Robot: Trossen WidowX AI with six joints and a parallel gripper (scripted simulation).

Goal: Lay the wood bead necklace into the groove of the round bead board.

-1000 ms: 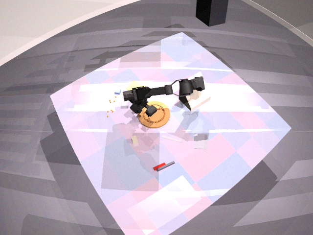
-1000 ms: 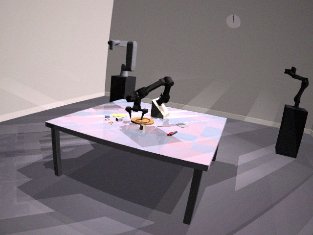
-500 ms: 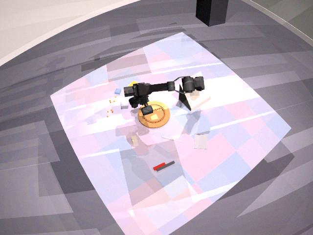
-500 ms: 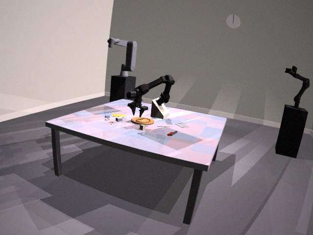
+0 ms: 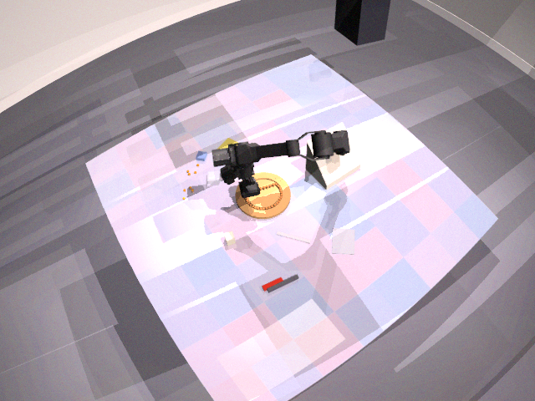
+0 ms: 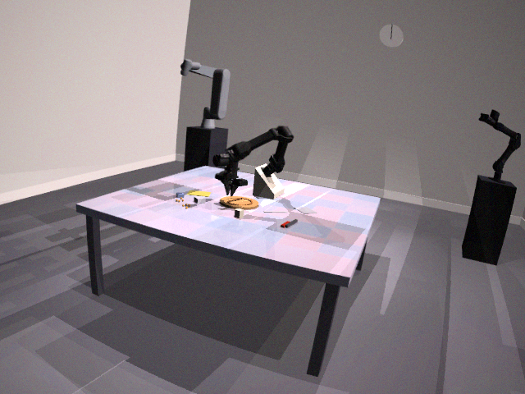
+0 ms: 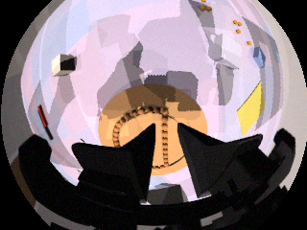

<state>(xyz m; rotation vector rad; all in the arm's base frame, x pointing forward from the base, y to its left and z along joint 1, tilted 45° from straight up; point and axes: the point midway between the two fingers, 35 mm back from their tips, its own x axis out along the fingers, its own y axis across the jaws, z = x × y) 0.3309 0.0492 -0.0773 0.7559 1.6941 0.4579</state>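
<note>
The round bead board is 5 cm behind my gripper tip, 3 cm to the left of it and 3 cm below it. Also, from my gripper tip: cream cube 14 cm to the left, 14 cm ahead, 3 cm below; white block 13 cm to the right, 8 cm ahead, 3 cm below; yellow sheet 23 cm to the right, 5 cm behind, 4 cm below.
</note>
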